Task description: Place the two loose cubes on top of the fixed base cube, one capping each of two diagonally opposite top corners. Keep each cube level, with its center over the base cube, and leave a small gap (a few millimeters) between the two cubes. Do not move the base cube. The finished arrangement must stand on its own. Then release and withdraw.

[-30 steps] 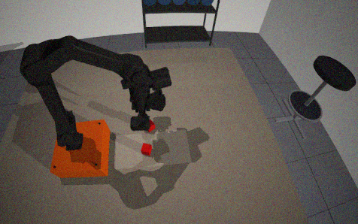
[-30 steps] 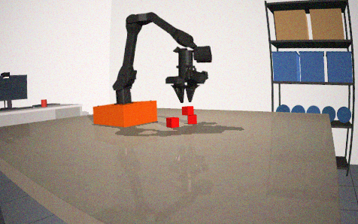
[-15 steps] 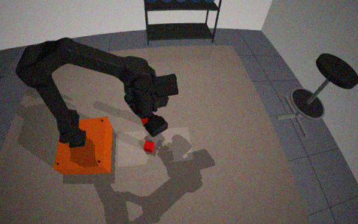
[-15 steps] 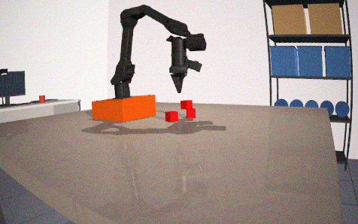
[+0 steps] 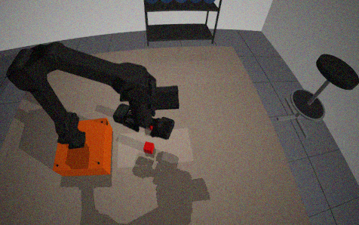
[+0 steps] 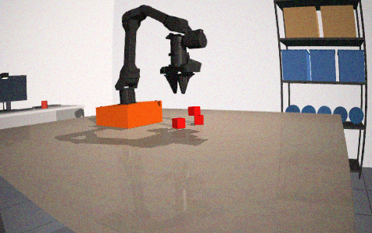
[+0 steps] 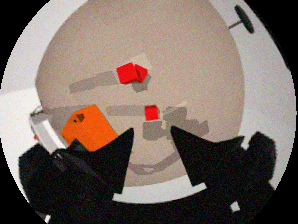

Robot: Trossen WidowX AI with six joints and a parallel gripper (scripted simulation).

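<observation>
The red base cube lies 100 mm to the left of my gripper tip, 100 mm below it and 20 mm ahead of it.
</observation>
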